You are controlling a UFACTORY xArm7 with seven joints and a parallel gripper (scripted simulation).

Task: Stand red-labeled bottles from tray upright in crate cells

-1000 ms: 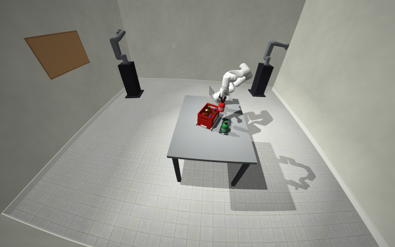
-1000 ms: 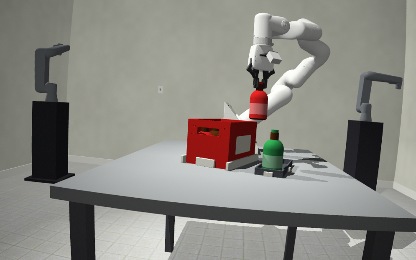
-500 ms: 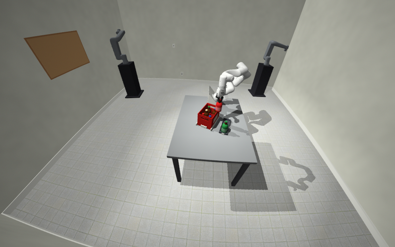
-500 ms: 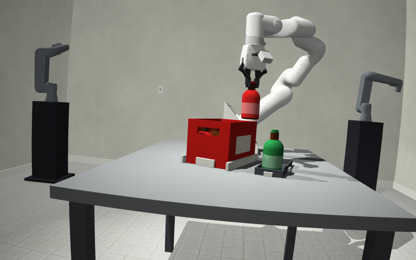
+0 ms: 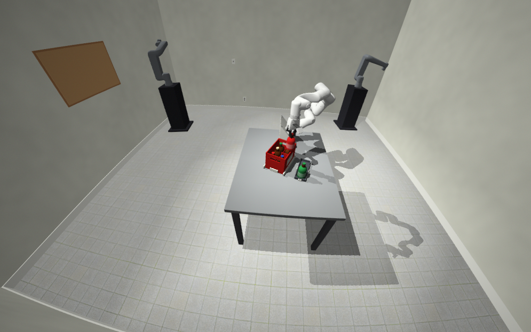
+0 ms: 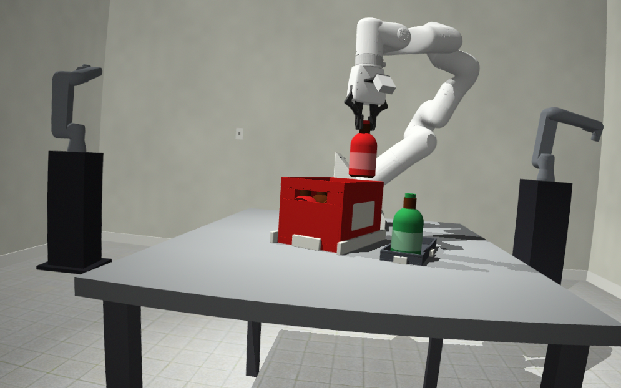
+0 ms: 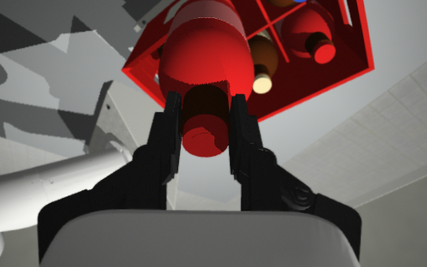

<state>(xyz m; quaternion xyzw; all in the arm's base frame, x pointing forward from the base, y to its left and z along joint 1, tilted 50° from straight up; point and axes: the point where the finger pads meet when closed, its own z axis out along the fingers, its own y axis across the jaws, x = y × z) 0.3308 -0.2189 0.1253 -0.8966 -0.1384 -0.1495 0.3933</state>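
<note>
My hand is 70 mm above the red-labeled bottle. Also, from my hand: brown bottle (50 mm behind, 100 mm to the right, 250 mm below); then red crate (30 mm behind, 70 mm to the right, 250 mm below); then green bottle (170 mm ahead, 100 mm to the left, 250 mm below).
</note>
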